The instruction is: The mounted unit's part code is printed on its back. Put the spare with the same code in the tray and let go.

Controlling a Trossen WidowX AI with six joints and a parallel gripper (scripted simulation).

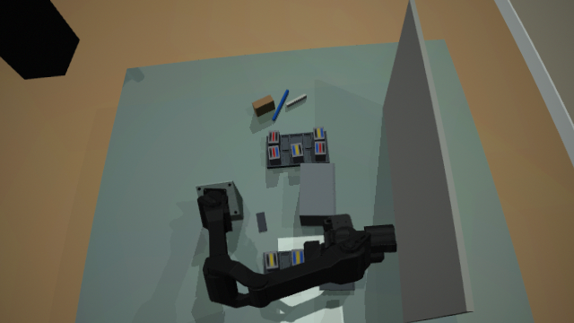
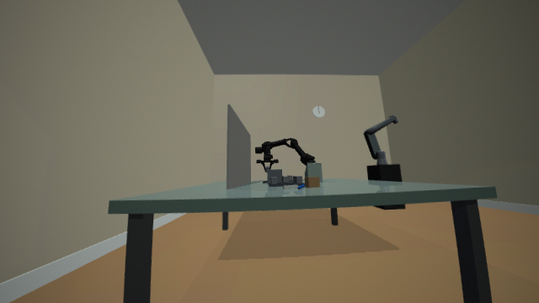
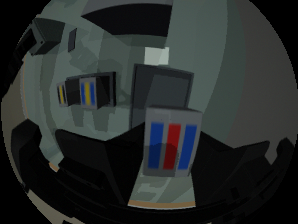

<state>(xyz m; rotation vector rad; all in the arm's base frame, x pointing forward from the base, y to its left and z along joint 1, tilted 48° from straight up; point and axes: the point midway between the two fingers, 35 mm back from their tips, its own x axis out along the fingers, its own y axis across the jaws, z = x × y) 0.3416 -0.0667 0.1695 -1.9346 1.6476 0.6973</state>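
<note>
Now: the dark tray 90 mm below my gripper tip and 10 mm behind it. From my gripper tip the other things lie so: tall grey panel (190 mm to the left, 180 mm ahead, 130 mm above); grey mounted unit (210 mm to the left, 60 mm behind, 40 mm below); spare (30 mm above).
</note>
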